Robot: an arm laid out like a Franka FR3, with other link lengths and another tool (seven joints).
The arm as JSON. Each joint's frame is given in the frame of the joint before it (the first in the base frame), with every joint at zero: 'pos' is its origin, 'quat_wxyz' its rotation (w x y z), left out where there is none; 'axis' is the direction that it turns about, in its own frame. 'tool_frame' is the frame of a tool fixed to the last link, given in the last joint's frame.
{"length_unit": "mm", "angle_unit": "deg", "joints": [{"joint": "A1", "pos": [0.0, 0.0, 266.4], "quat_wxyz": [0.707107, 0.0, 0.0, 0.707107], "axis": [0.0, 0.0, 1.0]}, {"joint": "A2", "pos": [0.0, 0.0, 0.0], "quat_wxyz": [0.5, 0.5, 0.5, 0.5], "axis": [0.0, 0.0, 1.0]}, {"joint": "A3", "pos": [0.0, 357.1, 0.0], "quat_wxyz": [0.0, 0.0, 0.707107, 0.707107], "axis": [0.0, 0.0, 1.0]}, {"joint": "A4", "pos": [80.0, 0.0, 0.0], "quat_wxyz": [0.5, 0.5, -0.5, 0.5], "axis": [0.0, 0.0, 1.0]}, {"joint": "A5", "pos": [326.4, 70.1, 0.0], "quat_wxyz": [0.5, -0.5, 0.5, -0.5], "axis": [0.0, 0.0, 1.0]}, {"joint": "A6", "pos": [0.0, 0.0, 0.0], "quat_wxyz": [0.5, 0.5, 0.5, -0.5], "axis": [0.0, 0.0, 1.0]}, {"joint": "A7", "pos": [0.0, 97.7, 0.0], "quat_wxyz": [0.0, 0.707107, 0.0, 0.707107], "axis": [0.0, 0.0, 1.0]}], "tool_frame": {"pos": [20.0, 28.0, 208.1], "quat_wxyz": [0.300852, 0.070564, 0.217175, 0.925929]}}
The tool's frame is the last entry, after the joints.
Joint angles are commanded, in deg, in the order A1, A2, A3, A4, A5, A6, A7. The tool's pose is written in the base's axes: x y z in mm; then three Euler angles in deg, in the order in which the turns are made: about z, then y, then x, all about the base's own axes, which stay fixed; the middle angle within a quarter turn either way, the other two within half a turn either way. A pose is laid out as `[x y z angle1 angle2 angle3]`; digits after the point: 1 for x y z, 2 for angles.
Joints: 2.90 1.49 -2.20 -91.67 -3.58 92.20 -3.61
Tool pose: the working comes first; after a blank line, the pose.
Where each joint sits with the arm in this pose, in the base's axes (m; each line is computed from the numbers above, not from the rounded line before):
A1: 0.0000 0.0000 0.2664
A2: 0.0000 0.0000 0.2664
A3: 0.0093 0.0005 0.6234
A4: 0.0892 0.0014 0.6213
A5: 0.4190 0.0055 0.6733
A6: 0.4190 0.0055 0.6733
A7: 0.5167 0.0070 0.6717
the tool: 0.4870 -0.0283 0.4658

[487.0 -28.3 465.8 -133.94 -20.62 158.38]
